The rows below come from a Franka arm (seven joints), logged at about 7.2 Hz.
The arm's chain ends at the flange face. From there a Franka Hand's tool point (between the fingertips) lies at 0.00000 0.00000 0.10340 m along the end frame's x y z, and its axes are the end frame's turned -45 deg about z.
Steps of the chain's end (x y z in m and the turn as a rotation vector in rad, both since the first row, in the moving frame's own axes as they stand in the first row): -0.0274, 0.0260, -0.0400, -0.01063, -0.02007, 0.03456; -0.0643, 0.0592, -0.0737, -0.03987, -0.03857, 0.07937; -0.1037, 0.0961, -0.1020, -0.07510, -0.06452, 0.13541; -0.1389, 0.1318, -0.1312, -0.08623, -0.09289, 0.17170; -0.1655, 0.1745, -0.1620, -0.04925, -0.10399, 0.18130; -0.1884, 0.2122, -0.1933, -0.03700, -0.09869, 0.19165
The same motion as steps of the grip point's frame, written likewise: -0.0400, -0.0017, -0.0400, 0.00668, -0.02171, 0.03456; -0.0931, -0.0037, -0.0739, -0.00092, -0.05547, 0.07937; -0.1515, -0.0053, -0.1025, -0.00748, -0.09873, 0.13541; -0.2044, -0.0066, -0.1320, 0.00471, -0.12666, 0.17170; -0.2512, 0.0014, -0.1627, 0.03871, -0.10836, 0.18130; -0.2927, 0.0114, -0.1939, 0.04362, -0.09595, 0.19165
